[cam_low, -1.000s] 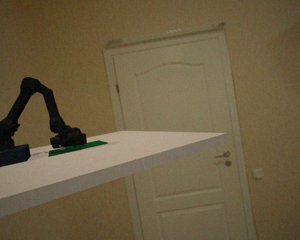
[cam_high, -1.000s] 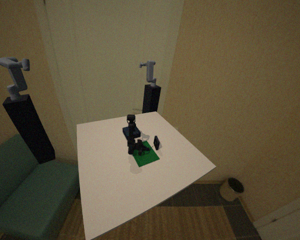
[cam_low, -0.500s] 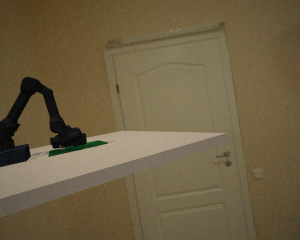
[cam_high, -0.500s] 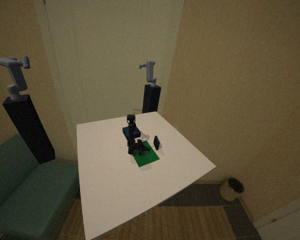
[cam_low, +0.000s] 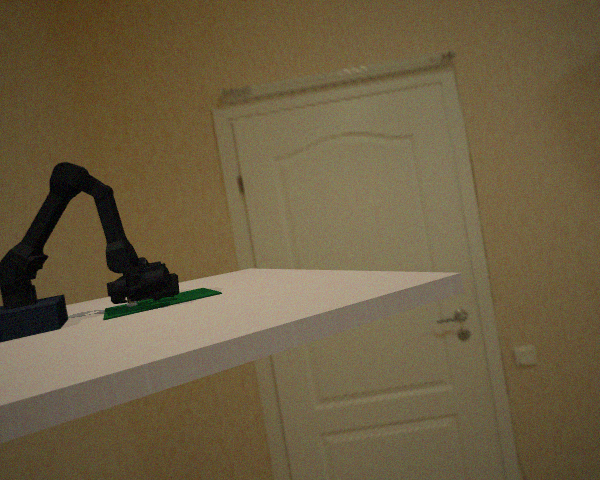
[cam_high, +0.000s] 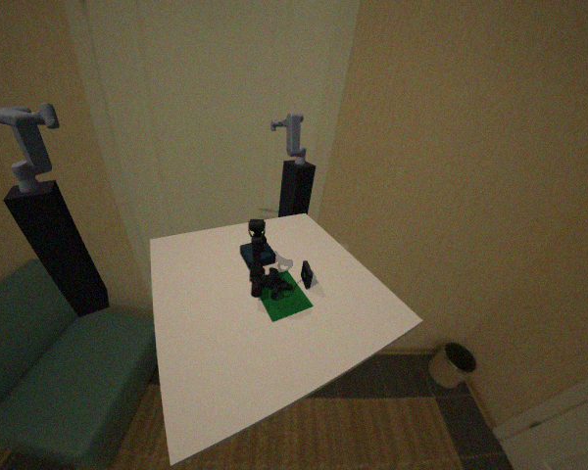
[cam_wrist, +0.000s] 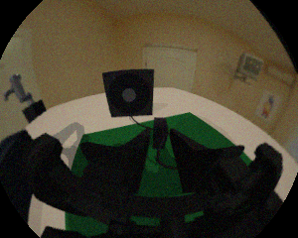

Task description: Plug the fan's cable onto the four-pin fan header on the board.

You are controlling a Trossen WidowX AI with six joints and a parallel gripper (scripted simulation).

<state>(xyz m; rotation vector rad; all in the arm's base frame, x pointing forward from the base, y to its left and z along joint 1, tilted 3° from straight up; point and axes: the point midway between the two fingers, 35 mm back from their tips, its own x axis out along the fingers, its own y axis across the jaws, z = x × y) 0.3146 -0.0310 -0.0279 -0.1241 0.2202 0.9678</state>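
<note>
The dark fan plug is 10 mm below my gripper tip. Also, from my gripper tip: green board 50 mm to the right, 50 mm below; then pale fan header 80 mm behind, 30 mm below; then black fan 10 mm behind, 120 mm to the left, 30 mm above.
</note>
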